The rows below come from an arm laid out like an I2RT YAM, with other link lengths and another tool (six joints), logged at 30 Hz.
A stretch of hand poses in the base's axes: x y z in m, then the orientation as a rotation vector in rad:
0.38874 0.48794 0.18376 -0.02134 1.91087 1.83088
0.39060 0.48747 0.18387 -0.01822 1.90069 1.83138
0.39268 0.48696 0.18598 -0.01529 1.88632 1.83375
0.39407 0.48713 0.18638 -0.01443 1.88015 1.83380
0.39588 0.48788 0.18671 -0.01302 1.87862 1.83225
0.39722 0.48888 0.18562 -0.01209 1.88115 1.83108
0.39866 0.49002 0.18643 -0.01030 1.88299 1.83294
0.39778 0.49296 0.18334 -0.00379 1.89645 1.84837
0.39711 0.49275 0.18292 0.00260 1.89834 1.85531
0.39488 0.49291 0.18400 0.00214 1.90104 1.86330
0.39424 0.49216 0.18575 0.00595 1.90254 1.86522
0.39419 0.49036 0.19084 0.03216 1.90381 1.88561
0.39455 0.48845 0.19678 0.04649 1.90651 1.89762
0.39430 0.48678 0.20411 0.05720 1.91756 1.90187
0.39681 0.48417 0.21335 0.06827 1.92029 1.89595
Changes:
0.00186 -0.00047 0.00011 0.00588 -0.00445 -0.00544
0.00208 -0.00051 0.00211 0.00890 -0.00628 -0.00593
0.00139 0.00017 0.00040 0.00327 -0.00328 -0.00290
0.00181 0.00075 0.00033 0.00024 -0.00086 -0.00224
0.00134 0.00100 -0.00109 -0.00168 0.00151 -0.00014
0.00144 0.00114 0.00081 0.00036 0.00276 0.00091
-0.00088 0.00294 -0.00309 0.00233 0.01766 0.01111
-0.00067 -0.00021 -0.00042 0.00372 0.00715 0.00155
-0.00223 0.00016 0.00108 0.00264 0.00467 0.00597
-0.00064 -0.00075 0.00175 0.00089 0.00358 -0.00019
-0.00005 -0.00180 0.00509 0.01418 0.02225 -0.00078
0.00036 -0.00191 0.00594 0.00716 0.01373 0.00105
-0.00025 -0.00167 0.00733 -0.00148 0.01361 0.00200
0.00251 -0.00261 0.00924 -0.00261 0.00484 -0.00760

